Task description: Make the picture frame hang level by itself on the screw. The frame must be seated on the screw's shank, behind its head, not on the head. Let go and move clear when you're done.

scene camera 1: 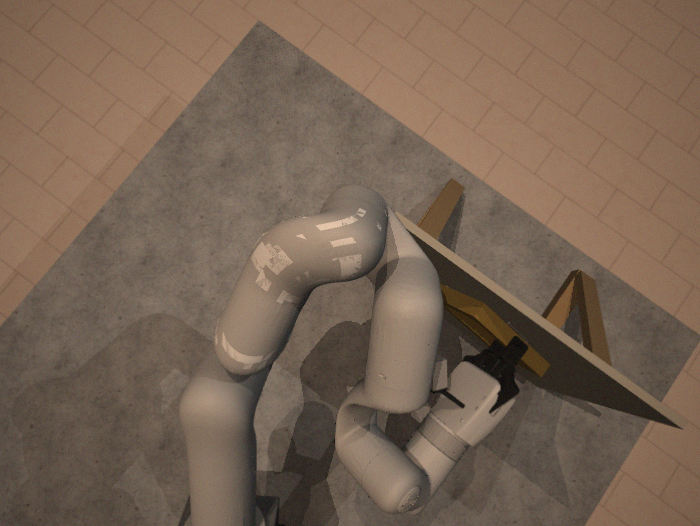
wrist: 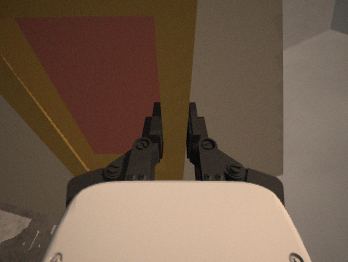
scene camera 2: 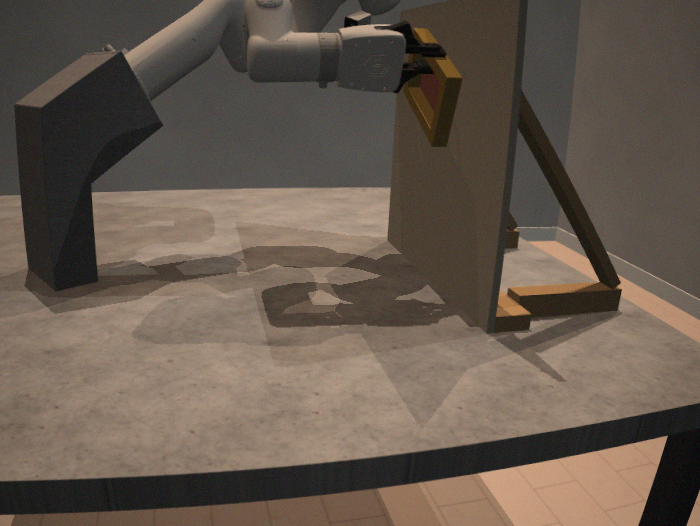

Note:
The pictures show: my gripper, a picture frame and an upright board.
My gripper also shows in the wrist view and in scene camera 2.

